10 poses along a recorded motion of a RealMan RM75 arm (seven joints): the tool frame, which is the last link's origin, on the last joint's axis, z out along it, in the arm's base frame.
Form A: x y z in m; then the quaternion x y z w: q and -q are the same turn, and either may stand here.
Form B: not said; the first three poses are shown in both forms.
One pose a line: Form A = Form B
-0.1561 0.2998 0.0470 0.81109 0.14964 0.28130 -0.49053 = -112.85 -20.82 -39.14 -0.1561 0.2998 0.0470
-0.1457 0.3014 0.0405 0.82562 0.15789 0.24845 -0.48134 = -115.34 -22.06 -34.71 -0.1457 0.3014 0.0405
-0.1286 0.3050 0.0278 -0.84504 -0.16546 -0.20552 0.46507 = -118.91 -23.28 -28.92 -0.1286 0.3050 0.0278
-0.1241 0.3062 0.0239 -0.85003 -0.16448 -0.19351 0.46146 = -119.80 -23.18 -27.27 -0.1241 0.3062 0.0239
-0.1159 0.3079 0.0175 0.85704 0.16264 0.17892 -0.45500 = -121.14 -22.99 -25.29 -0.1159 0.3079 0.0175
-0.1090 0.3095 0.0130 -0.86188 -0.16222 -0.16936 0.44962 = -122.12 -22.99 -24.00 -0.1090 0.3095 0.0130
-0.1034 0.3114 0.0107 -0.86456 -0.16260 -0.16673 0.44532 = -122.74 -23.08 -23.67 -0.1034 0.3114 0.0107
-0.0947 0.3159 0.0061 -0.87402 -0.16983 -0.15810 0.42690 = -125.12 -24.31 -22.63 -0.0947 0.3159 0.0061
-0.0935 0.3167 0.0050 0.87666 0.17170 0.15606 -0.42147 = -125.81 -24.64 -22.40 -0.0935 0.3167 0.0050
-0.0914 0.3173 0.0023 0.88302 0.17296 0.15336 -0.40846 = -127.49 -24.97 -22.14 -0.0914 0.3173 0.0023
